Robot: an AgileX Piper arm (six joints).
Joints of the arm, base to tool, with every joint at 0 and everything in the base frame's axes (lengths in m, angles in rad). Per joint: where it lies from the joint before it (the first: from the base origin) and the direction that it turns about. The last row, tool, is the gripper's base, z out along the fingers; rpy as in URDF.
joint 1: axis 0 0 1 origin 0.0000 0.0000 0.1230
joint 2: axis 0 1 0 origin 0.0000 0.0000 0.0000
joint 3: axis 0 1 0 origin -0.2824 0.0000 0.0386
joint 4: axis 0.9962 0 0.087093 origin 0.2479 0.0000 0.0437
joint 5: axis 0 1 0 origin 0.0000 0.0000 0.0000
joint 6: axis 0.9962 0 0.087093 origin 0.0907 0.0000 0.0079
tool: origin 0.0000 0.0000 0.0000 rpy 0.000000 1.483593 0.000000
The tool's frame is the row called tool.
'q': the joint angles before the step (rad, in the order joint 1, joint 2, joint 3, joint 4, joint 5, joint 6). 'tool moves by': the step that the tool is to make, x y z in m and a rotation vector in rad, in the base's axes. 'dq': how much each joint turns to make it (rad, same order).
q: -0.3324, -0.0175, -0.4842, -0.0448, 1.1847, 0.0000
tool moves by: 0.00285, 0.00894, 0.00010, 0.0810, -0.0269, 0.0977
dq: 0.0269, 0.0000, 0.0000, 0.1150, 0.0000, -0.0124
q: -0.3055, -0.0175, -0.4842, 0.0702, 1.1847, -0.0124
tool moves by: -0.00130, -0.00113, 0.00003, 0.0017, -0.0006, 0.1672
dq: 0.1622, 0.0000, 0.0000, 0.0056, 0.0000, -0.0035
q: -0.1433, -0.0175, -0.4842, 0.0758, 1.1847, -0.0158
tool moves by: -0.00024, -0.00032, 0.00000, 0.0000, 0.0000, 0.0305
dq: 0.0305, 0.0000, 0.0000, 0.0000, 0.0000, 0.0000
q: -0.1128, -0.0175, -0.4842, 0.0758, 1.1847, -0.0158
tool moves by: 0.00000, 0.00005, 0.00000, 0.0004, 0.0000, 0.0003
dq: -0.0001, 0.0000, 0.0000, 0.0006, 0.0001, -0.0001
